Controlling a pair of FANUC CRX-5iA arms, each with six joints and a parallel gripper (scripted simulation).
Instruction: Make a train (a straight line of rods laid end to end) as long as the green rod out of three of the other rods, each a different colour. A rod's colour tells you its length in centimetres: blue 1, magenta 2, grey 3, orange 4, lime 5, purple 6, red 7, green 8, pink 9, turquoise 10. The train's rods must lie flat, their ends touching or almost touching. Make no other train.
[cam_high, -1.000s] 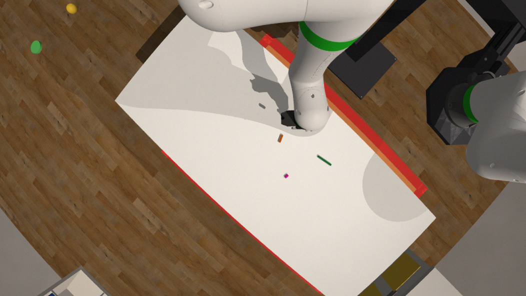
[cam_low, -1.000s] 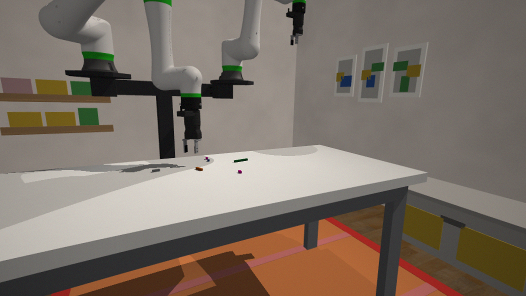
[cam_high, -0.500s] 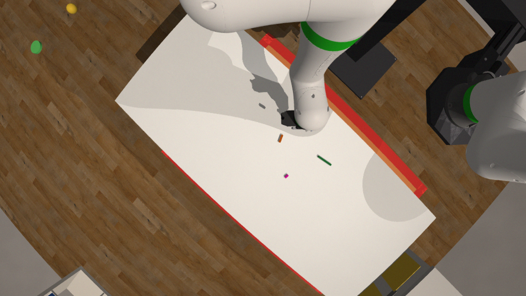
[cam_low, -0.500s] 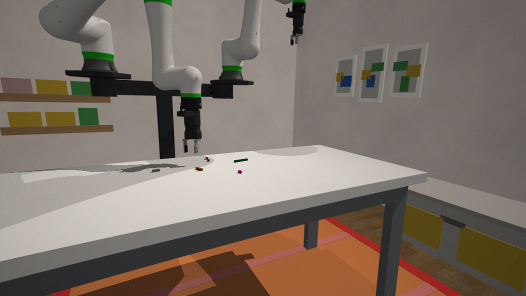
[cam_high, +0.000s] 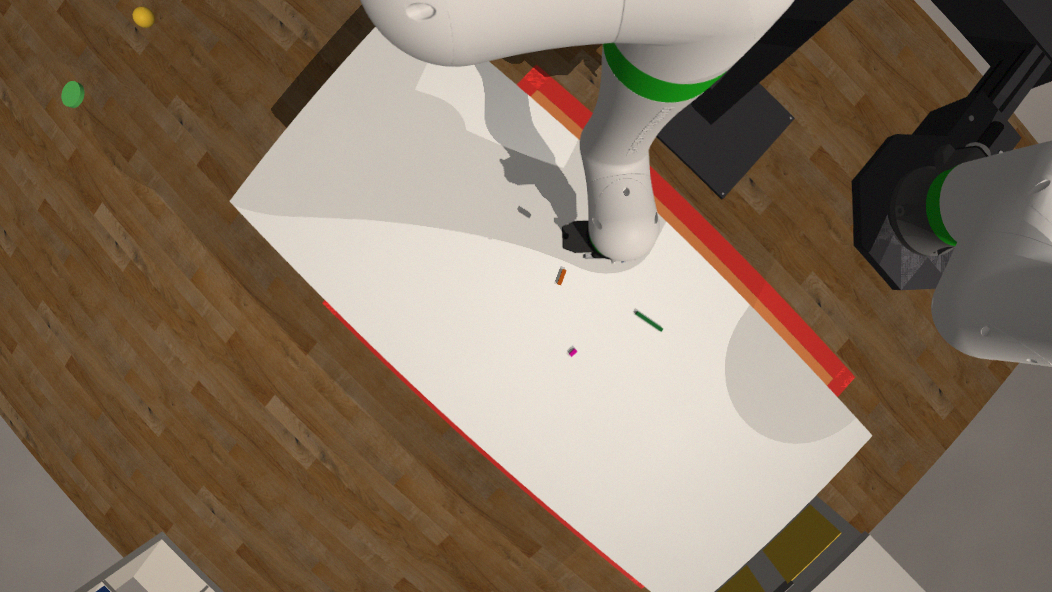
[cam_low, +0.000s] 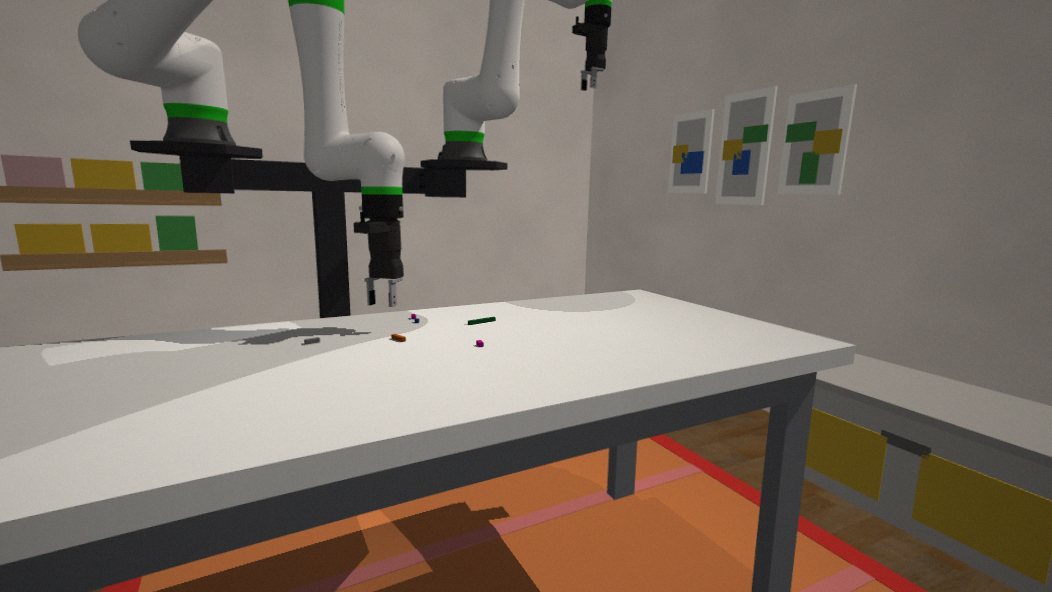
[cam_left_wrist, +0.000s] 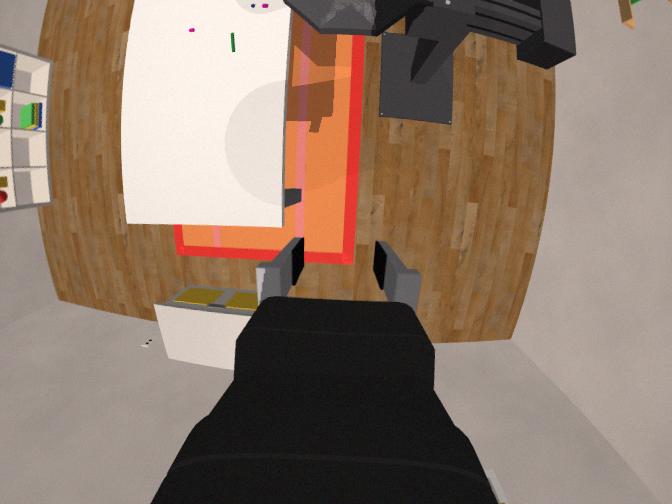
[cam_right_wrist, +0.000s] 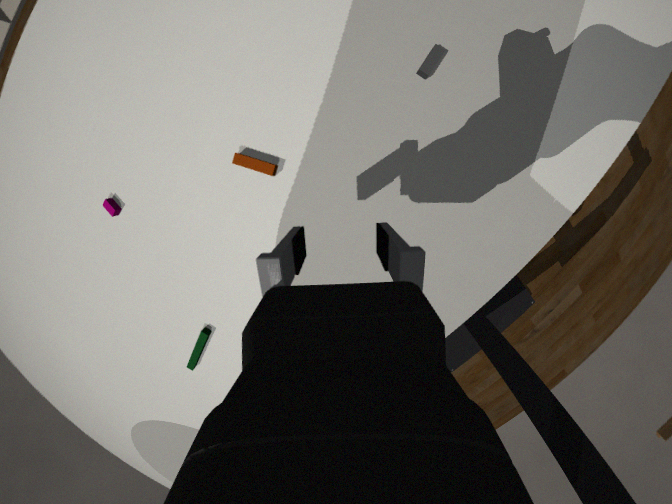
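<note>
The orange rod lies 10 cm ahead of my right hand and 7 cm below it. Also, from my right hand: green rod: 25 cm to the left, 7 cm below, 5 cm ahead; grey rod: 17 cm to the right, 7 cm below, 3 cm ahead; blue rod: 10 cm to the left, 7 cm below, 3 cm behind.
</note>
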